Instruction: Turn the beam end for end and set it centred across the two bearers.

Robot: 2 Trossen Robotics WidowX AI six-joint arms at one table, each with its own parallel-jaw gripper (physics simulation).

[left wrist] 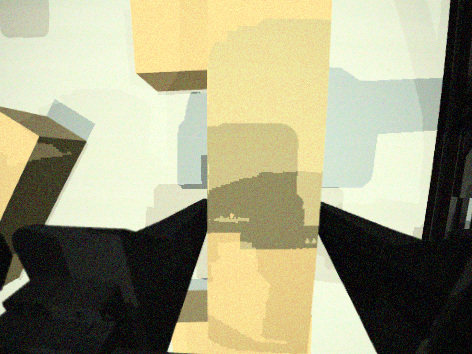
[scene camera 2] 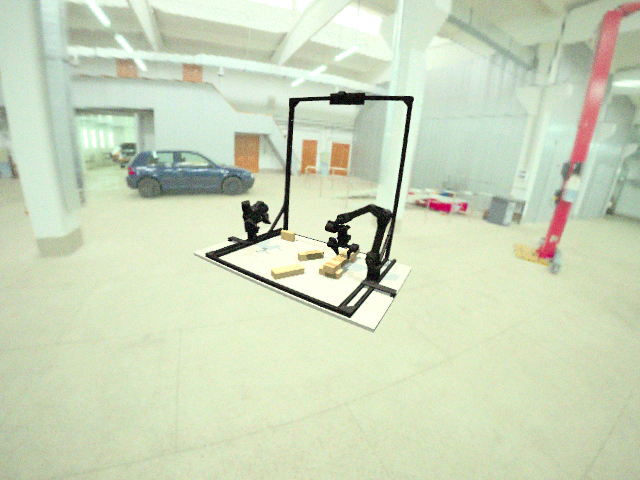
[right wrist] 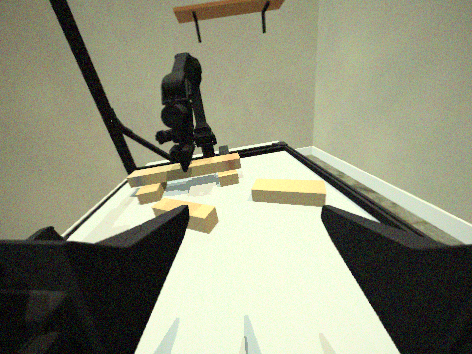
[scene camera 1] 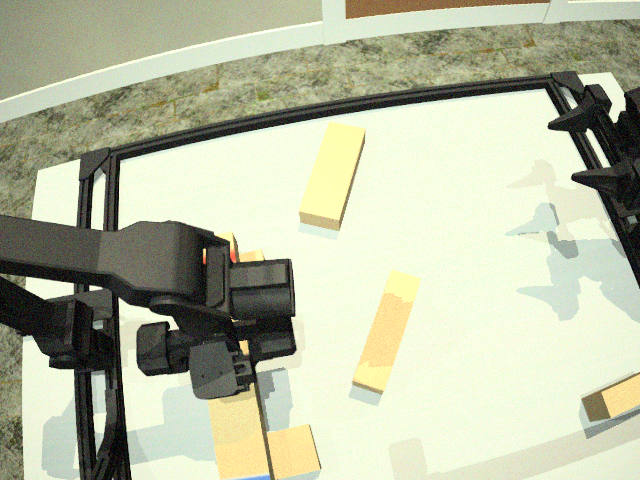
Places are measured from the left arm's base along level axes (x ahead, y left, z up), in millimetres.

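Pixels of known places: left gripper, fingertip midpoint: [left wrist: 261, 206] [scene camera 2: 343, 257] [right wrist: 186, 167]; right gripper, fingertip midpoint: [scene camera 2: 265, 225] [right wrist: 254, 211] [scene camera 1: 559, 150]; left arm's base, origin of the base link: [scene camera 2: 372, 278] [right wrist: 209, 157] [scene camera 1: 94, 350]; right arm's base, origin of the base link: [scene camera 2: 252, 240].
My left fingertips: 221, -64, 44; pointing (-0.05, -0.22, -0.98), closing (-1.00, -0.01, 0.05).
Observation:
For each thing: its top centre in the pictures, then the offset to it from my left fingertips, as dx, dy, dz.
- long wooden beam, middle of its top: [left wrist: 264, 209] [scene camera 1: 226, 367] [right wrist: 185, 164] [scene camera 2: 343, 255] +0, -2, +13
- thick loose block, middle of its top: [scene camera 1: 333, 167] [right wrist: 287, 185] [scene camera 2: 287, 268] +195, +289, -25
- slimmer block, middle of its top: [scene camera 1: 388, 328] [right wrist: 181, 206] [scene camera 2: 311, 252] +218, +18, -19
The long wooden beam [scene camera 1: 237, 434] [scene camera 2: 338, 262] [left wrist: 270, 100] [right wrist: 150, 176] lies across the two bearers. Its red band shows partly behind the left arm and its blue band at the bottom edge in scene camera 1. One bearer [scene camera 1: 293, 451] [left wrist: 170, 37] [right wrist: 150, 193] is under the beam near the blue end. The other bearer [scene camera 1: 252, 255] [right wrist: 228, 178] is near the red end, partly hidden by the arm. My left gripper [scene camera 2: 343, 252] [left wrist: 261, 206] is shut on the beam near its middle, a finger against each side. My right gripper [scene camera 1: 562, 151] [right wrist: 254, 211] is open and empty, away from the beam.
A thick loose block [scene camera 1: 333, 175] [scene camera 2: 287, 271] [right wrist: 289, 191] and a slimmer block [scene camera 1: 387, 330] [scene camera 2: 310, 255] [right wrist: 187, 212] lie beside the beam area. Another block [scene camera 1: 622, 396] [scene camera 2: 287, 236] lies farther off. A black frame [scene camera 1: 330, 106] edges the table.

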